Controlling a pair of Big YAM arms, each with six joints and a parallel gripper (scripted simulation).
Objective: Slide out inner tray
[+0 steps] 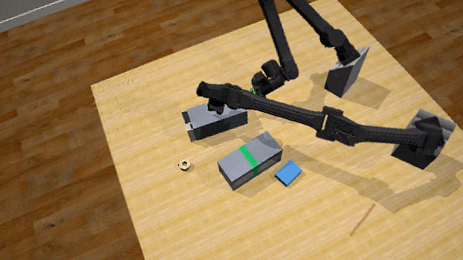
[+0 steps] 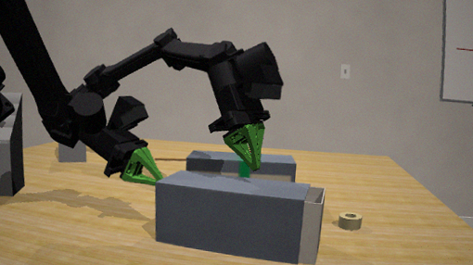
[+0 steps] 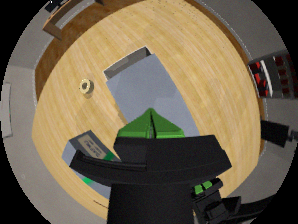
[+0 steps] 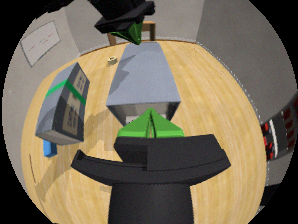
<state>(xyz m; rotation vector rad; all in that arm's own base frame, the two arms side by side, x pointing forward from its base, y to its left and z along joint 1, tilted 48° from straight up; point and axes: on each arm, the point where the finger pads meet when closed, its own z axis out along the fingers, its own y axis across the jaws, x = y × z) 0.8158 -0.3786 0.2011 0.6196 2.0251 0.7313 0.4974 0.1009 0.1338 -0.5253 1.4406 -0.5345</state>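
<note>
The plain grey slide box lies 20 mm behind my left hand, 10 mm to the right of it and 100 mm below it. Round my left hand: blue flat block: 150 mm behind, 400 mm to the left, 130 mm below; thin wooden stick: 290 mm behind, 730 mm to the left, 140 mm below.
</note>
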